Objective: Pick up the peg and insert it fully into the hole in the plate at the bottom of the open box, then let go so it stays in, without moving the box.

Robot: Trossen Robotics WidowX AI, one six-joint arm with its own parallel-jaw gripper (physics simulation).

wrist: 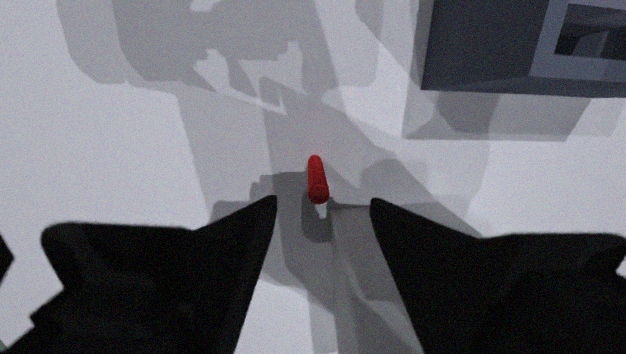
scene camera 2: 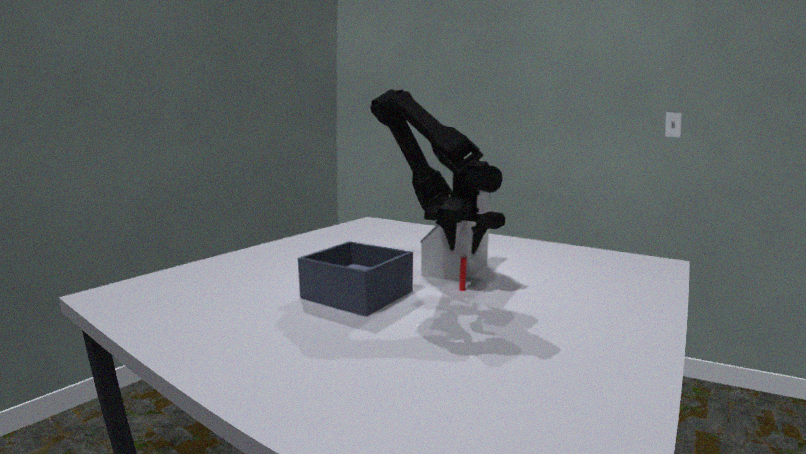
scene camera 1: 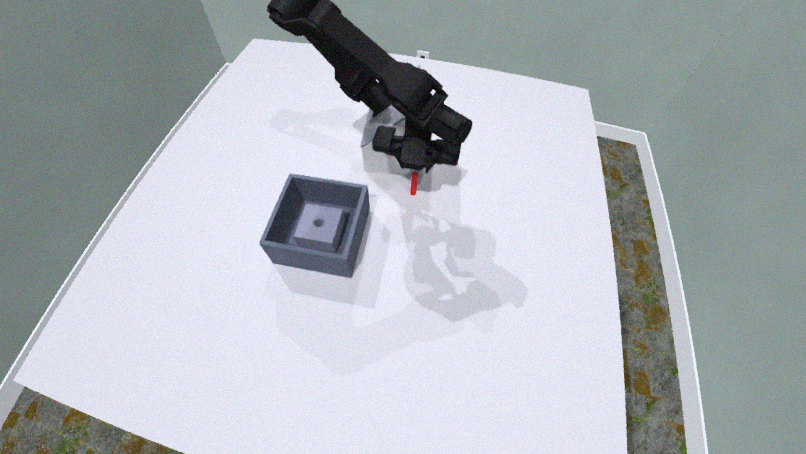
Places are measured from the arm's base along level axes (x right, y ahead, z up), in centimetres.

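Pixels of known places: gripper, between the fingertips: [wrist: 323,204] [scene camera 2: 462,251] [scene camera 1: 414,169]; arm's base, origin of its link: [scene camera 1: 383,103].
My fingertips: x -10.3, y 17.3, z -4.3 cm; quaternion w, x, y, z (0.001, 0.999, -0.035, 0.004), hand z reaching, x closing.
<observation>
For each thing: its top centre in the pictures, then the offset to it from my fingertips. Level surfaces: height alone.
- red peg, centre of its top: [wrist: 318,194] [scene camera 2: 463,258] [scene camera 1: 415,173] dy -0.1, dx -0.2, dz -1.6 cm
- dark blue-grey open box, centre of its top: [scene camera 1: 315,213] [scene camera 2: 356,254] dy +15.6, dx +19.8, dz +0.2 cm
- pale plate, centre of its top: [scene camera 1: 318,221] dy +15.6, dx +19.8, dz -3.5 cm
- table, height of its surface: dz -9.6 cm
The red peg [scene camera 1: 413,183] [scene camera 2: 463,274] [wrist: 317,180] stands upright on the white table, to the right of the box in both scene views. My gripper [scene camera 2: 463,250] [wrist: 323,204] is open and empty. It points down, with its fingertips higher than the peg's top in the second scene view. In the wrist view the peg shows between and slightly beyond the two fingertips, a little nearer the left one. The dark blue-grey open box [scene camera 1: 313,263] [scene camera 2: 332,285] [wrist: 477,45] holds a pale plate [scene camera 1: 310,226] with a dark, empty hole in its middle.
A pale grey wedge-shaped block [scene camera 2: 437,258] stands on the table [scene camera 1: 197,338] [scene camera 2: 349,394] behind the peg, partly hidden by the arm. The box's right wall is to the left of the peg in the scene views. Shadows of the arm fall across the table.
</observation>
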